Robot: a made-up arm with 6 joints.
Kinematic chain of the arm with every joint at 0, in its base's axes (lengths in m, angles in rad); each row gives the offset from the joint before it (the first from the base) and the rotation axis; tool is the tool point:
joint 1: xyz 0 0 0.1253 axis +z
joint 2: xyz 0 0.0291 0 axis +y
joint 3: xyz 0 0 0.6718 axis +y
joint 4: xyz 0 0 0.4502 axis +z
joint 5: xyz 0 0 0 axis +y
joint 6: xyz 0 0 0.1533 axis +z
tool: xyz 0 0 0
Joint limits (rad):
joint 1: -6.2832..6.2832
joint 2: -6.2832..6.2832
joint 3: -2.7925..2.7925
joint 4: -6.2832..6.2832
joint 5: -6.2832..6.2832
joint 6: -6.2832..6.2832
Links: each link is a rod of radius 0.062 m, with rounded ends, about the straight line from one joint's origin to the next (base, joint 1, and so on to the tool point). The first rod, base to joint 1, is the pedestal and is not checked.
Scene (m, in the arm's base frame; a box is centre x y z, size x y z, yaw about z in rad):
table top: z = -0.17
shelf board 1: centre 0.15 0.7 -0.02 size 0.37 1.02 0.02 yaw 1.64
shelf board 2: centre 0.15 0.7 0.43 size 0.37 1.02 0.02 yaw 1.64
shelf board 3: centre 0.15 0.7 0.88 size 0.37 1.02 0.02 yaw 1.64
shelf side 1: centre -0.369 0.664 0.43 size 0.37 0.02 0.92 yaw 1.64
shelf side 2: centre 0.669 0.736 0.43 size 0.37 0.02 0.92 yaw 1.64
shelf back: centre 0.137 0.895 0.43 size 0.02 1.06 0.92 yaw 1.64
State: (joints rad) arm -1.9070 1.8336 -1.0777 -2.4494 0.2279 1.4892
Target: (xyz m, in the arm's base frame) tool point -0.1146 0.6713 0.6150
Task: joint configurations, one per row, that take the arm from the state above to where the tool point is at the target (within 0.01 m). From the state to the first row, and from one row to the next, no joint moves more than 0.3 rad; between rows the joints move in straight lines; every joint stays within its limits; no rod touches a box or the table.
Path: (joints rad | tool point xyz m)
1: -1.8141 1.5813 -1.2401 -2.4536 0.2680 1.4892 | -0.1997 -0.8183 0.6923
2: -1.7212 1.3290 -1.4025 -2.4578 0.3080 1.4892 | -0.0860 -0.5660 0.8782
3: -1.6284 1.0767 -1.5649 -2.4620 0.3481 1.4892 | -0.0197 -0.2761 0.9497
4: -1.5355 0.8245 -1.7273 -2.4661 0.3881 1.4892 | -0.0072 -0.0006 0.9126
5: -1.4426 0.5722 -1.8897 -2.4703 0.4282 1.4892 | -0.0385 0.2164 0.7896
6: -1.3497 0.3199 -2.0522 -2.4745 0.4682 1.4892 | -0.0922 0.3476 0.6150
7: -1.3764 0.0781 -1.8460 -2.4646 0.3908 1.4892 | -0.1076 0.5079 0.6345
8: -1.4030 -0.1637 -1.6399 -2.4546 0.3135 1.4892 | -0.1146 0.6713 0.6150

